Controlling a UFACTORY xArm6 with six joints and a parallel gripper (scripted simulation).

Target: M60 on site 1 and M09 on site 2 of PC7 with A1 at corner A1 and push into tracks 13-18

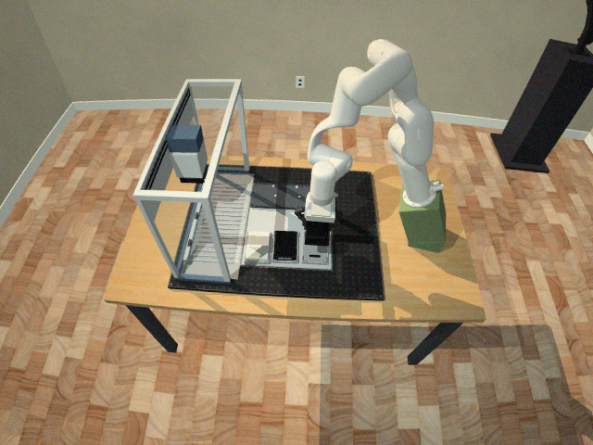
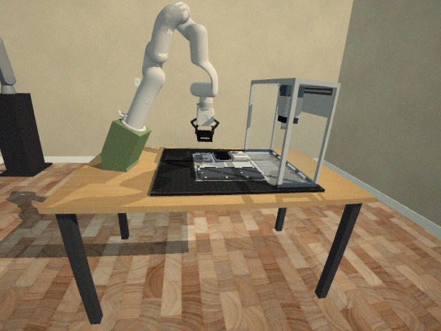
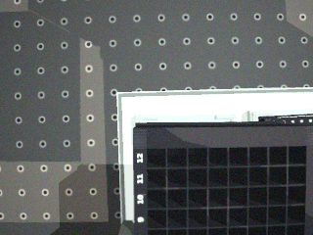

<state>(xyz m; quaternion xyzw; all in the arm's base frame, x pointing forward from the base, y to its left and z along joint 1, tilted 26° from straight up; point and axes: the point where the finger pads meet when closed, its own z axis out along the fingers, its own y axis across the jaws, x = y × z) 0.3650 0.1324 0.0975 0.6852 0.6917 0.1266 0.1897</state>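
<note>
Now: the carrier PC7 25 cm to the right of my hand, 14 cm below it and 12 cm ahead of it. Round my hand: apron (15 cm below, 12 cm to the right, 11 cm ahead); then black 96-well plate (13 cm below, 12 cm ahead); then nest S1 (15 cm below).
</note>
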